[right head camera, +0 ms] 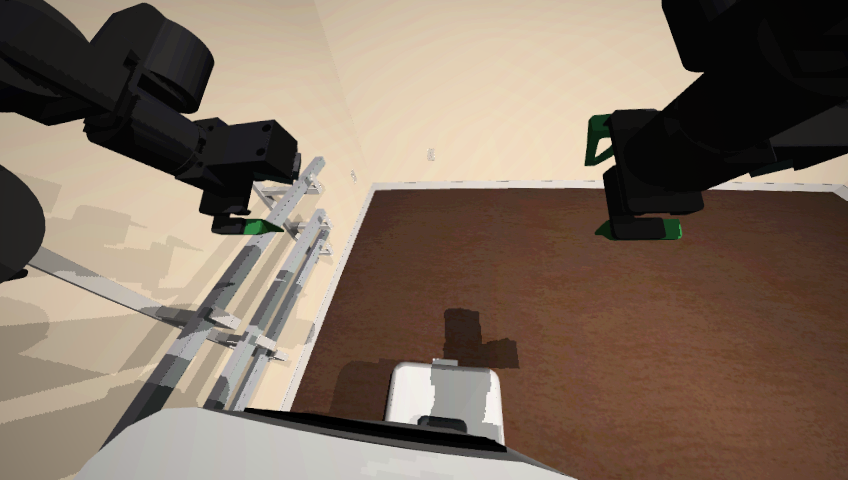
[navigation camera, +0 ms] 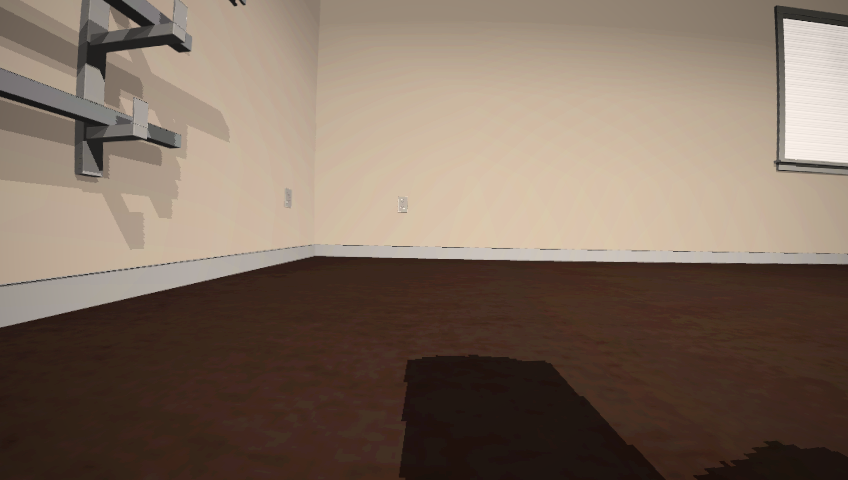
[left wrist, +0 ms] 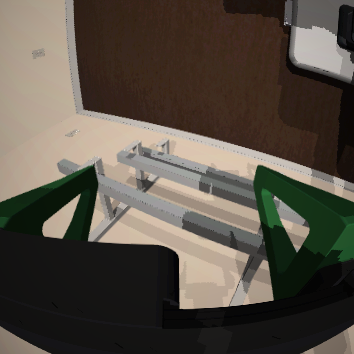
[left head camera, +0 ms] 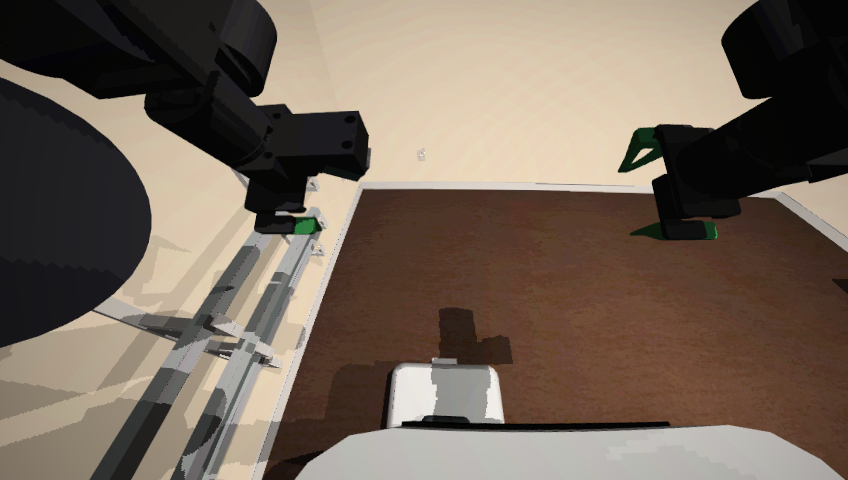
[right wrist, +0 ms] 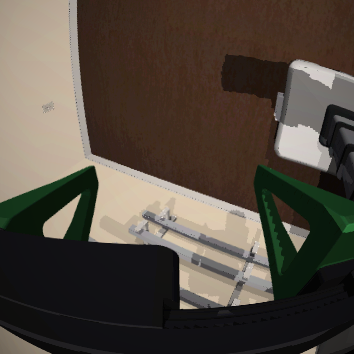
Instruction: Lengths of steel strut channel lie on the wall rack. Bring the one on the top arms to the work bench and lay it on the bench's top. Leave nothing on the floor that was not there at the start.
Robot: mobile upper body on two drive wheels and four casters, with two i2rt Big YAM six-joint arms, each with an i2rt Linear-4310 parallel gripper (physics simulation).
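Places are measured from the left arm's base along level axes (x down, y left, z ahead), in metres.
Pixels of known places: left gripper, fingertip midpoint: (right head camera: 285, 202) (left wrist: 175, 173) (left head camera: 321, 199); right gripper, fingertip midpoint: (right head camera: 594, 198) (left head camera: 627, 202) (right wrist: 175, 173).
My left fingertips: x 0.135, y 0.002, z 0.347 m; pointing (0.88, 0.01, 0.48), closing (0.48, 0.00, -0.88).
Note:
Ahead of a thing's pixels: the offset from my left fingertips to its top centre. "*": to the spot under its first point. Level surfaces: height alone.
The top strut channel (left head camera: 181, 356) (right head camera: 179, 353) (left wrist: 150, 202) is a grey length lying on the wall rack (left head camera: 127, 312) (right head camera: 107, 288), at the left in both head views. Lower struts {* dx +0.531, dy +0.451, dz -0.150 m} (left head camera: 238, 362) (right head camera: 243, 350) lie beneath it. My left gripper (left head camera: 321, 199) (left wrist: 175, 173) is open and empty; in the head views one finger overlaps the far part of the rack, and the other is mostly hidden. My right gripper (left head camera: 627, 202) (right head camera: 593, 199) (right wrist: 175, 173) is open and empty, well to the right of the rack. The work bench does not show.
The left wall with the rack (navigation camera: 90, 160) meets a far wall (navigation camera: 535, 148) carrying an outlet {dx +0.818, dy -0.035, dz +1.738 m} (navigation camera: 402, 204) and a window (navigation camera: 815, 89). White baseboard edges the brown floor {dx +1.275 m} (left head camera: 565, 297). My white base (left head camera: 410, 395) shows at the bottom centre, near the rack wall.

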